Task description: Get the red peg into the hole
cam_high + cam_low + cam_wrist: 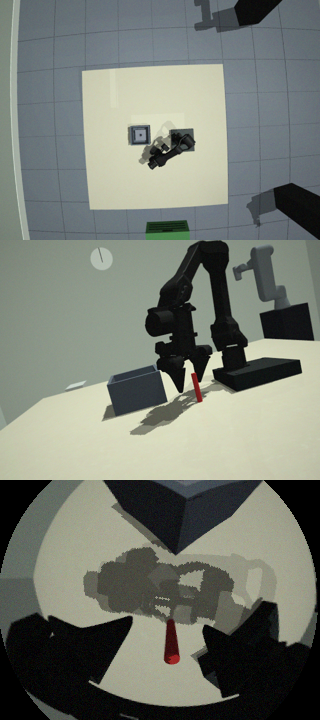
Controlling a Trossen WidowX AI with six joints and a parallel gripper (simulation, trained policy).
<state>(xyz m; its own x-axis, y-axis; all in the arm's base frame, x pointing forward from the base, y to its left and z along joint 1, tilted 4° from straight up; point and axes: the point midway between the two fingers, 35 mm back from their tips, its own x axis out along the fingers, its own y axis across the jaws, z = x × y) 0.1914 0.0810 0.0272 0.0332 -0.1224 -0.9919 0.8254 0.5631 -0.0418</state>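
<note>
Now: the red peg 1 cm to the left of my gripper tip and 1 cm behind it. Also, from my gripper tip: box 17 cm to the right, 12 cm ahead, 2 cm below; plate 17 cm to the right, 12 cm ahead.
</note>
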